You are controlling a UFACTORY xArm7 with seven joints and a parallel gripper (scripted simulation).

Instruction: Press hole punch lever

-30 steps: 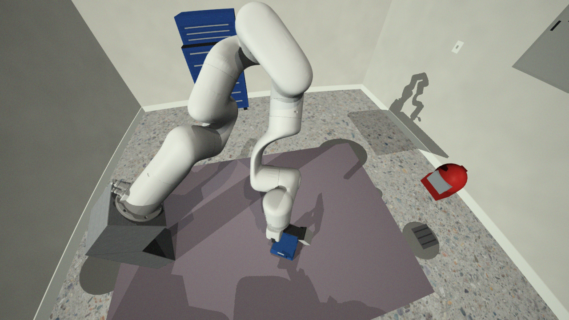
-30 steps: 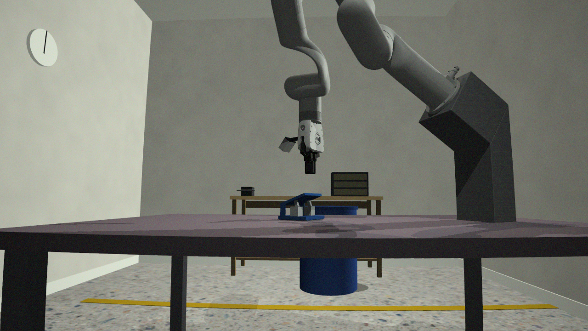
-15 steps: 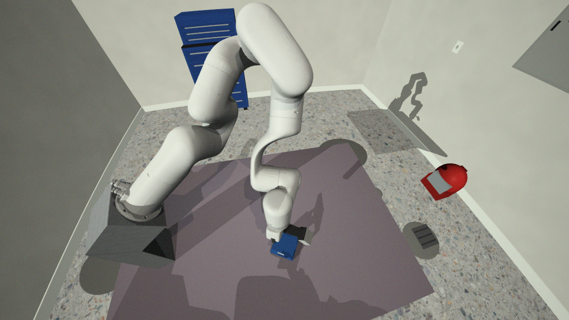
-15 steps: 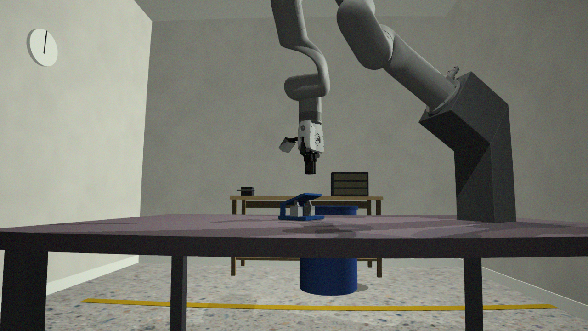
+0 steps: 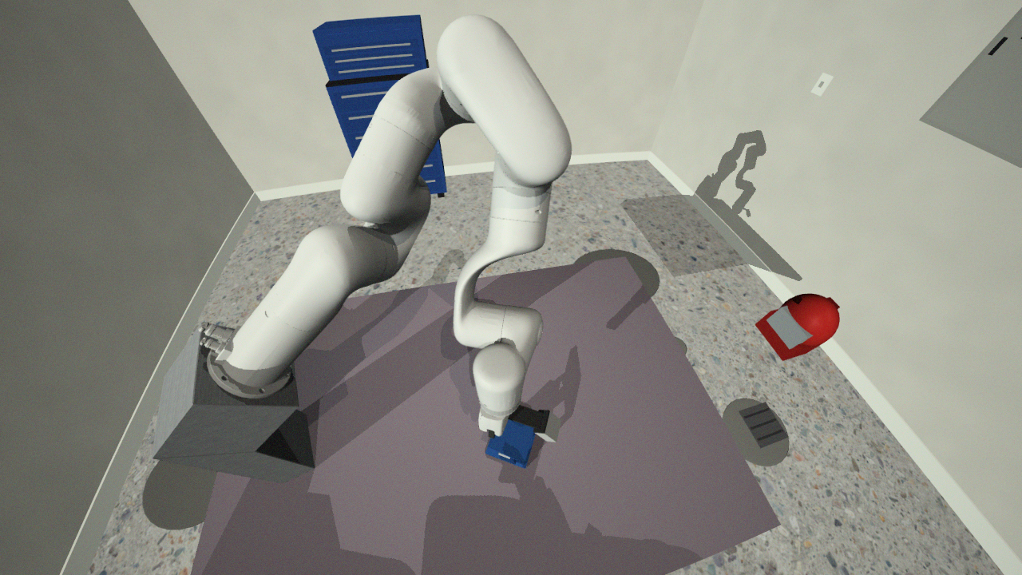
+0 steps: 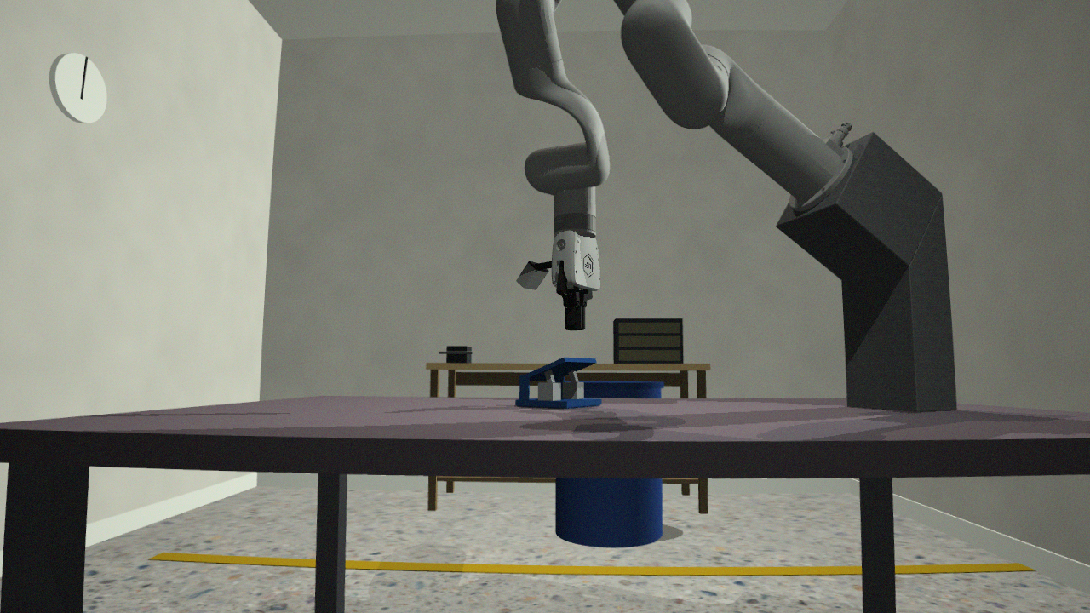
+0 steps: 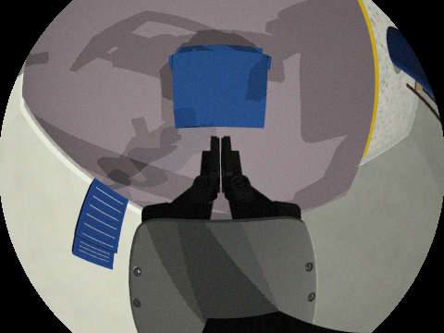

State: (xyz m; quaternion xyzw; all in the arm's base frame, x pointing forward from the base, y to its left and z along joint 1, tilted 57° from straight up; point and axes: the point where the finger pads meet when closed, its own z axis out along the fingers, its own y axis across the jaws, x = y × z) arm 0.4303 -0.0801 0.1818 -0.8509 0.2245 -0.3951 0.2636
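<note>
The hole punch lies 12 cm below my hand, 4 cm ahead of it and 1 cm to the right of it.
</note>
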